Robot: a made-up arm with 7 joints.
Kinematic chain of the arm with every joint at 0, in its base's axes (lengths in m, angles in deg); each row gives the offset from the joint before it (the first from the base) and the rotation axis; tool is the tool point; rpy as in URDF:
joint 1: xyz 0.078 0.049 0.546 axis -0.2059 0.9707 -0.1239
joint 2: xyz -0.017 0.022 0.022 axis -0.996 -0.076 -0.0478
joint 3: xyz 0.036 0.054 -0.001 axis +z
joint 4: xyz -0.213 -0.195 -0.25 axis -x
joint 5: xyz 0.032 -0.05 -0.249 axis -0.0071 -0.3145 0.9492
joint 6: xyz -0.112 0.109 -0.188 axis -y
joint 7: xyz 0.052 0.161 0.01 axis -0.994 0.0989 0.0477
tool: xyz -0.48 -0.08 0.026 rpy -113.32 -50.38 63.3
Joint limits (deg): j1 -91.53..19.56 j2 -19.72..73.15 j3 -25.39..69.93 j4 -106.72..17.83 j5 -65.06..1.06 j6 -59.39..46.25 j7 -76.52..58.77
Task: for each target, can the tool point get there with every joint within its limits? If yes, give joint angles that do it. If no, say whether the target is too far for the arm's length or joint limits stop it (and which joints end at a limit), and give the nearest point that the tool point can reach.
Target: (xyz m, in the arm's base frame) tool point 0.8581 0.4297 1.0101
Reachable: no: joint limits stop it (at a limit: joint 1, joint 3, joint 5, joint 6, joint 7) | nearest point 0.7949 0.4014 0.7278 | short by 0.291 m
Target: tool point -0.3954 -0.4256 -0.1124
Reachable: yes | joints -22.58 62.12 30.07 -40.17 -5.80 27.01 -37.98
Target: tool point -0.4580 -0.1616 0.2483
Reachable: yes | joints -46.63 31.93 41.14 -93.35 -13.63 -14.08 -56.74
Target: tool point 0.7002 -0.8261 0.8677
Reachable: no: joint limits stop it (at a limit: joint 1, joint 3, joint 4, joint 5, joint 6) | nearest point 0.7627 -0.8792 0.5626 | short by 0.316 m
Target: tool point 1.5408 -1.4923 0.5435
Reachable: no: too far | nearest point 0.8855 -0.8077 0.5298 | short by 0.948 m
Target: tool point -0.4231 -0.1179 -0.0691
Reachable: yes | joints -21.57 53.14 10.70 -49.23 -5.22 5.44 9.29
